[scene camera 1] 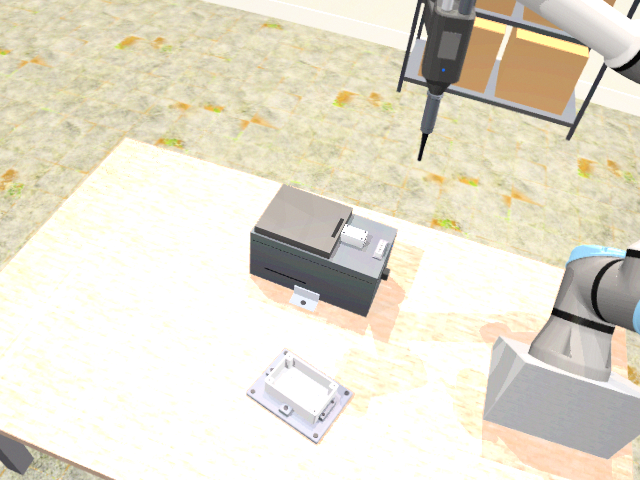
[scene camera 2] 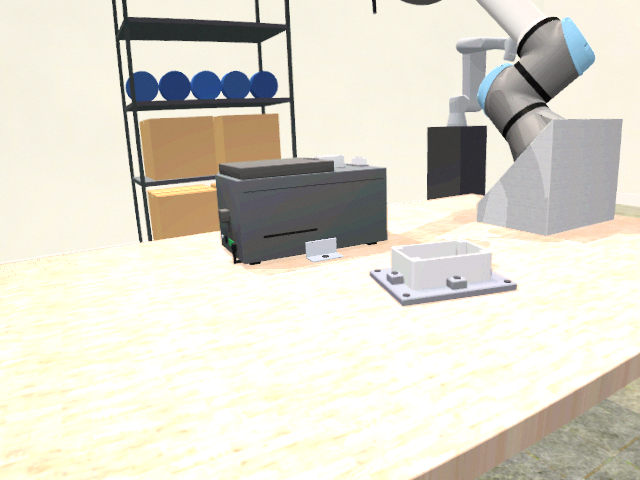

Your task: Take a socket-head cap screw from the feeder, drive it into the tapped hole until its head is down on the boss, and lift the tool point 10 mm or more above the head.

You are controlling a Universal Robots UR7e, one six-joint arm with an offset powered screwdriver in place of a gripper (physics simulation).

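Observation:
My screwdriver point(scene camera 1: 419, 159) point(scene camera 2: 374, 11) hangs nearly upright, high above the table. Its thin black bit points down; whether a screw is on its tip is too small to tell. The dark screw feeder point(scene camera 1: 315, 273) point(scene camera 2: 310, 211) stands on the table, with a white block point(scene camera 1: 354, 235) point(scene camera 2: 330, 160) and a smaller white part point(scene camera 1: 380, 249) point(scene camera 2: 359, 161) on its top. A white open-topped housing point(scene camera 1: 289, 399) point(scene camera 2: 434, 271) sits on a grey base plate point(scene camera 1: 266, 400) point(scene camera 2: 429, 293). It has corner posts with small holes; which boss is the task's cannot be told.
A small metal bracket point(scene camera 1: 305, 299) point(scene camera 2: 323, 250) stands at the feeder's front. The arm's grey pedestal point(scene camera 1: 563, 413) point(scene camera 2: 578, 175) stands to the right. A shelf rack point(scene camera 1: 537, 113) point(scene camera 2: 206, 104) with boxes stands behind, off the table. Another arm stands on a black stand point(scene camera 2: 454, 160) in the background.

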